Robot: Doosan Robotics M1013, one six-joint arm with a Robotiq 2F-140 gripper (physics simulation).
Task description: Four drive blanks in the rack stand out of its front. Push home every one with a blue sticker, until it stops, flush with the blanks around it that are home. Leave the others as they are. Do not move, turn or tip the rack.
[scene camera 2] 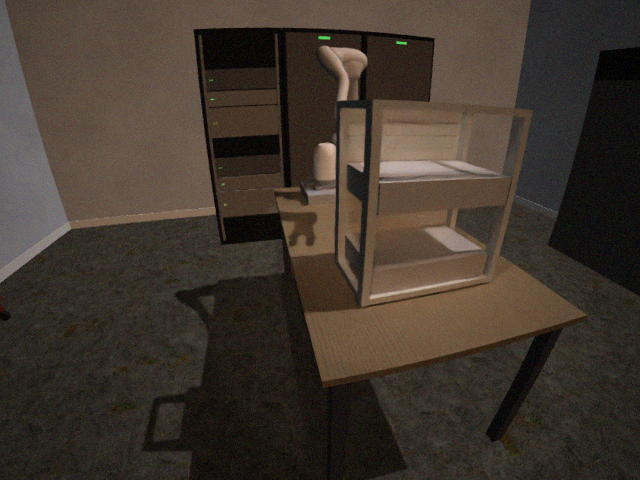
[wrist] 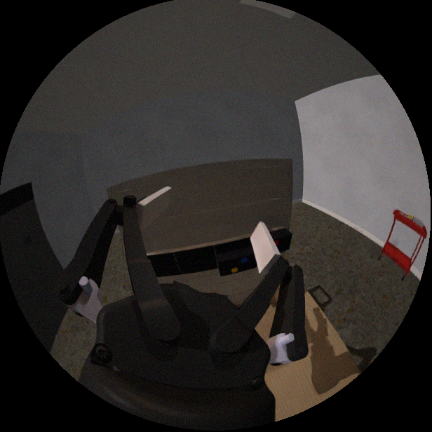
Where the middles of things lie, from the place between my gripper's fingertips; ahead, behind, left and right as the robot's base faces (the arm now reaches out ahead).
Now: hand 26 cm short of the rack (scene camera 2: 399, 182), 22 cm above it and 1 cm to the left of it.
